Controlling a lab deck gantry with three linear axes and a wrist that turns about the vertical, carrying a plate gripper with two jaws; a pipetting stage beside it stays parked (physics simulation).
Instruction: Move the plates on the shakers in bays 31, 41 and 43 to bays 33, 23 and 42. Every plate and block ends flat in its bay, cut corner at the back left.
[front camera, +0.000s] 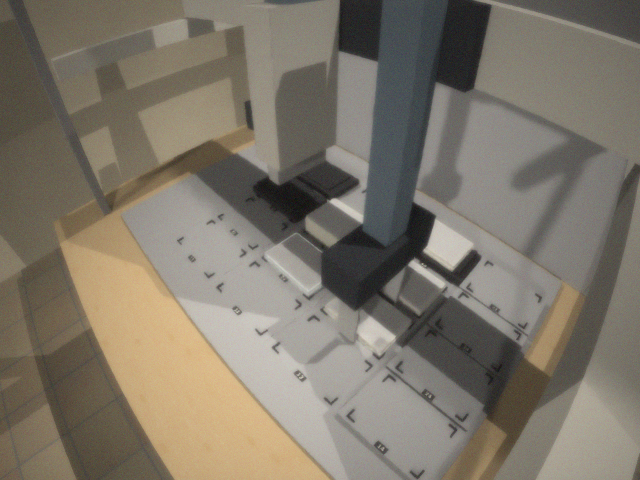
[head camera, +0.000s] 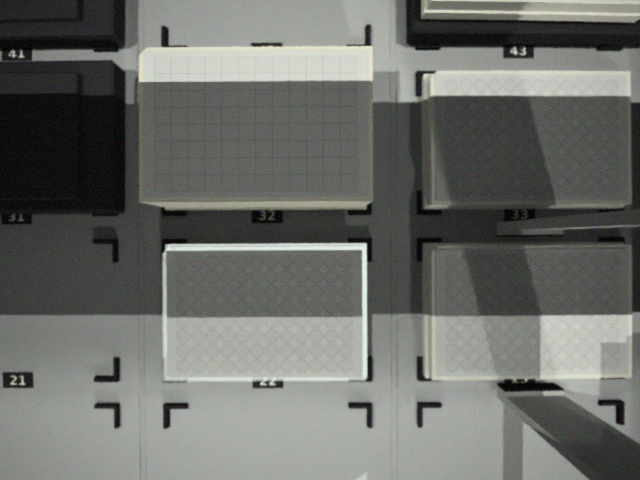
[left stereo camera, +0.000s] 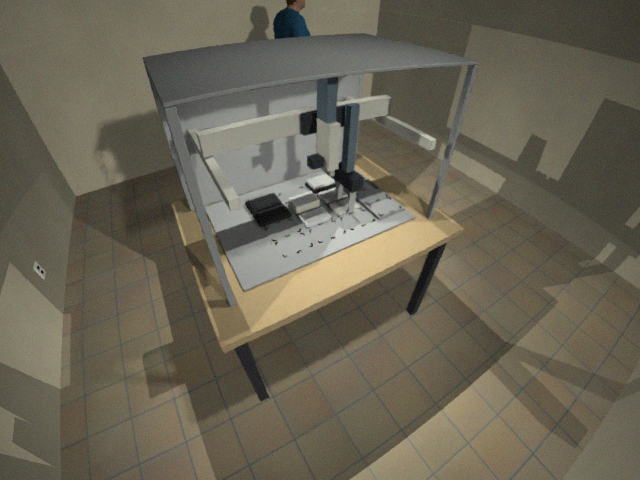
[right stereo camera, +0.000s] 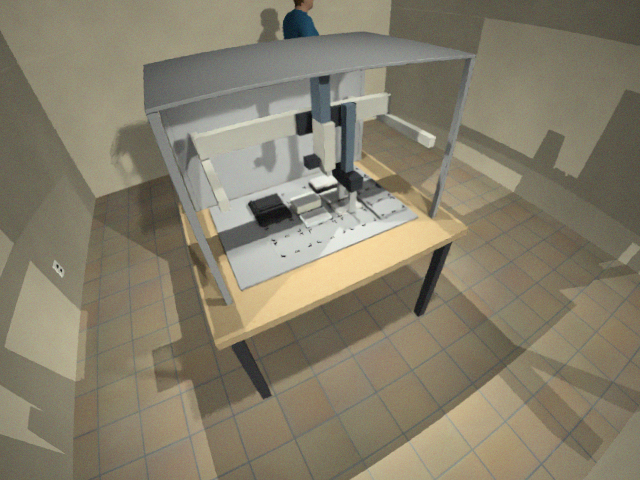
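Observation:
My gripper is visible to me, and the front camera view, the left stereo camera view and the right stereo camera view show it as well. I also see a tall white block, a white plate and a back wall panel.

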